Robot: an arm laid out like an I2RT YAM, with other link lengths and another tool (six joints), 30 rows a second.
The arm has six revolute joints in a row. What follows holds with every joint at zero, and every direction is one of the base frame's.
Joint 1 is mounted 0.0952 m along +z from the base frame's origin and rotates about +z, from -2.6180 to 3.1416 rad.
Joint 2 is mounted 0.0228 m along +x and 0.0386 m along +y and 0.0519 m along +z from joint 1 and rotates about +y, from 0.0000 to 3.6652 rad.
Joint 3 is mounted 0.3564 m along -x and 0.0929 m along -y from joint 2 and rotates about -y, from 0.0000 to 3.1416 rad.
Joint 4 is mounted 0.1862 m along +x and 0.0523 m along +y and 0.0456 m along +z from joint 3 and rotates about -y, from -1.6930 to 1.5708 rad.
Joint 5 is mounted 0.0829 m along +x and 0.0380 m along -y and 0.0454 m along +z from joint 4 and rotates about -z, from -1.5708 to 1.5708 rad.
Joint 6 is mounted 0.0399 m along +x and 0.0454 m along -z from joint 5 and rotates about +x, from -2.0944 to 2.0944 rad.
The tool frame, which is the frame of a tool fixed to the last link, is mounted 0.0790 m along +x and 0.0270 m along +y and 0.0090 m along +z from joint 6; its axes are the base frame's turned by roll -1.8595, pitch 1.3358 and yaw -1.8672 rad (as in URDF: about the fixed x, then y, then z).
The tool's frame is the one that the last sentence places.
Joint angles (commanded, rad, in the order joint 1, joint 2, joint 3, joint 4, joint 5, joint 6), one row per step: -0.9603 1.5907 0.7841 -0.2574 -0.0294 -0.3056; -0.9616 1.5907 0.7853 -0.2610 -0.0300 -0.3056; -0.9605 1.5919 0.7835 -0.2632 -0.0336 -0.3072; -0.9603 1.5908 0.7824 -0.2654 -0.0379 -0.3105; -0.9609 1.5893 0.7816 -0.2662 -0.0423 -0.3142; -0.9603 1.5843 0.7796 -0.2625 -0.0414 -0.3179; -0.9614 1.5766 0.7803 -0.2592 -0.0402 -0.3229; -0.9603 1.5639 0.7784 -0.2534 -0.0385 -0.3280; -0.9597 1.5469 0.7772 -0.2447 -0.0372 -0.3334; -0.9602 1.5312 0.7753 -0.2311 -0.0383 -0.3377; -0.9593 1.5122 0.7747 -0.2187 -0.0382 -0.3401; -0.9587 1.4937 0.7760 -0.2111 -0.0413 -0.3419; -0.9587 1.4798 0.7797 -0.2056 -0.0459 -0.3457; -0.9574 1.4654 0.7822 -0.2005 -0.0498 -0.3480; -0.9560 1.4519 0.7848 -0.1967 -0.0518 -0.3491; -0.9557 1.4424 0.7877 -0.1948 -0.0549 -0.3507; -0.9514 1.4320 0.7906 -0.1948 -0.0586 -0.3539; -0.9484 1.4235 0.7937 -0.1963 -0.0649 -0.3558
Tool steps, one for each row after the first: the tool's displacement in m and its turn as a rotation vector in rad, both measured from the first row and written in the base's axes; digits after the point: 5 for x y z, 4 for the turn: -0.00043 0.00009 -0.00002 0.0023 0.0009 -0.0010; -0.00033 0.00123 -0.00094 0.0079 0.0019 0.0032; -0.00040 0.00232 -0.00107 0.0108 0.0013 0.0084; -0.00048 0.00305 -0.00087 0.0120 -0.0004 0.0131; -0.00064 0.00339 0.00021 0.0049 -0.0021 0.0166; -0.00099 0.00309 0.00264 -0.0069 -0.0060 0.0193; -0.00126 0.00368 0.00594 -0.0230 -0.0122 0.0240; -0.00148 0.00402 0.01087 -0.0456 -0.0229 0.0285; -0.00136 0.00382 0.01591 -0.0692 -0.0374 0.0322; -0.00115 0.00395 0.02209 -0.0955 -0.0536 0.0349; -0.00097 0.00462 0.02827 -0.1173 -0.0704 0.0385; -0.00048 0.00486 0.03373 -0.1357 -0.0848 0.0442; -0.00001 0.00564 0.03895 -0.1529 -0.0988 0.0495; 0.00023 0.00639 0.04379 -0.1689 -0.1109 0.0528; 0.00041 0.00691 0.04745 -0.1799 -0.1202 0.0562; 0.00129 0.00852 0.05110 -0.1903 -0.1291 0.0652; 0.00210 0.01011 0.05420 -0.1963 -0.1384 0.0734
